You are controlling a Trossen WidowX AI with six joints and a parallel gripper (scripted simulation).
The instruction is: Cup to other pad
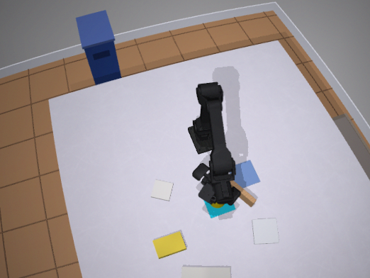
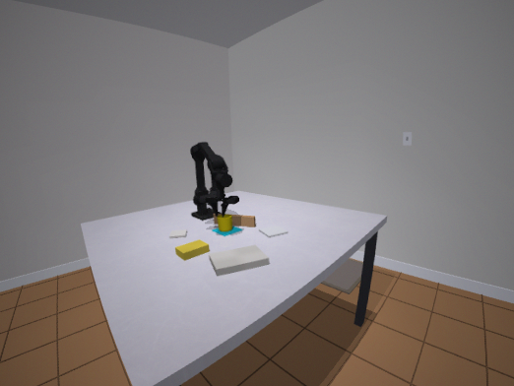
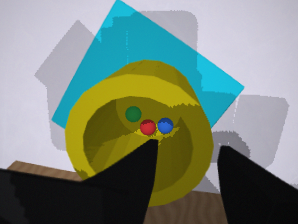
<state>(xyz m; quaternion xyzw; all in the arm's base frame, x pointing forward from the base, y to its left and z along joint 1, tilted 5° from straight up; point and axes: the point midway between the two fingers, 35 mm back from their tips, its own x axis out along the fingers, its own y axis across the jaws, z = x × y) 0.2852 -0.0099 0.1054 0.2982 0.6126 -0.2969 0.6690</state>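
My gripper tip is now 20 mm short of the yellow cup, 10 mm to the right of it and 30 mm above it. From my gripper tip the other things lie so: red marble: 10 mm ahead, 30 mm to the left, 50 mm below; then green marble: 20 mm ahead, 30 mm to the left, 50 mm below; then blue marble: 20 mm to the left, 50 mm below.
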